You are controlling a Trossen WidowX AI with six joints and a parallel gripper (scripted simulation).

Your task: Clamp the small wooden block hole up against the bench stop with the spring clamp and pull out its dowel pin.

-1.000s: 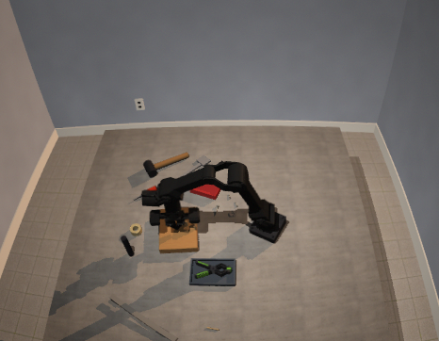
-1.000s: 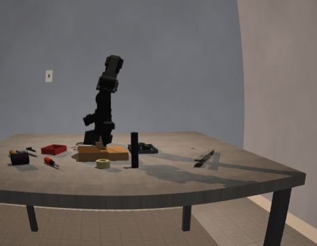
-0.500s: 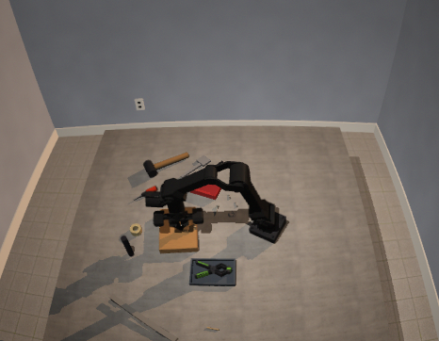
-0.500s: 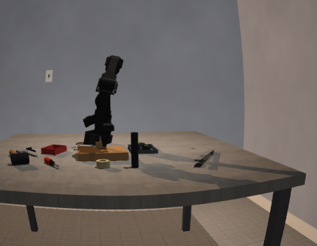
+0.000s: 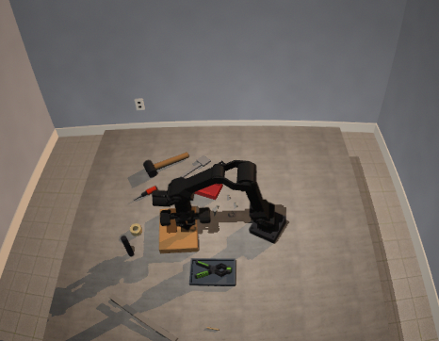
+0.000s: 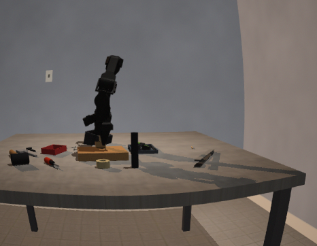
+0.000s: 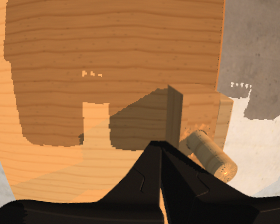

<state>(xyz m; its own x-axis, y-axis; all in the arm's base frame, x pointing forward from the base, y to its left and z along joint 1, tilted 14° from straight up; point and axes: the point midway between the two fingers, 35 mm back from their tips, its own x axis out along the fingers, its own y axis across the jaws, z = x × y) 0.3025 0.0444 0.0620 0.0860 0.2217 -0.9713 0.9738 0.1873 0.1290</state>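
The dowel pin is 20 mm to the right of my hand, 20 mm below it and 10 mm behind it. The rest, counted from my hand: wooden board (60 mm below, 40 mm ahead, 10 mm to the right); then bench stop (30 mm below, 30 mm behind, 20 mm to the right); then small wooden block (30 mm below, 20 mm to the right, 10 mm behind).
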